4 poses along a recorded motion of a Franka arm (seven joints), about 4.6 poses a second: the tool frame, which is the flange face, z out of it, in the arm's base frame.
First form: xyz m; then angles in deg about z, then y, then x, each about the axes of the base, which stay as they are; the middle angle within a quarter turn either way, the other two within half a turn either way.
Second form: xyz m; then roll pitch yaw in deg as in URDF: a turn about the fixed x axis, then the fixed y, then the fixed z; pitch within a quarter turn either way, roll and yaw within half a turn. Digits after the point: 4 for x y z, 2 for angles.
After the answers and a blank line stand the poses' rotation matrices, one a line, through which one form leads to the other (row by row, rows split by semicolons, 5 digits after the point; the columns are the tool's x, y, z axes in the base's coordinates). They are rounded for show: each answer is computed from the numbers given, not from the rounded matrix.
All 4 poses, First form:
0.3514, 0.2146, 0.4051, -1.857, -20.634, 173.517
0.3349, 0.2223, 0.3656, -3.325, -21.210, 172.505
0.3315, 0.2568, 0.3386, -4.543, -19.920, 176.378
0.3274, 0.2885, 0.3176, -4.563, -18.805, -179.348
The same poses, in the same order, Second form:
0.3514, 0.2146, 0.4051, 173.77, 20.71, -0.46
0.3349, 0.2223, 0.3656, 173.25, 21.45, 0.64
0.3315, 0.2568, 0.3386, 177.80, 20.12, 3.52
0.3274, 0.2885, 0.3176, -177.76, 18.69, 5.04

0.93536 0.03033 -0.35240; -0.00757 -0.99437 -0.10567; -0.35362 0.10150 -0.92987
0.93069 0.05407 -0.36179; 0.01039 -0.99252 -0.12160; -0.36566 0.10942 -0.92430
0.93722 0.07447 -0.34071; 0.05759 -0.99657 -0.05939; -0.34396 0.03604 -0.93829
0.94362 0.07531 -0.32235; 0.08321 -0.99647 0.01077; -0.32040 -0.03699 -0.94656

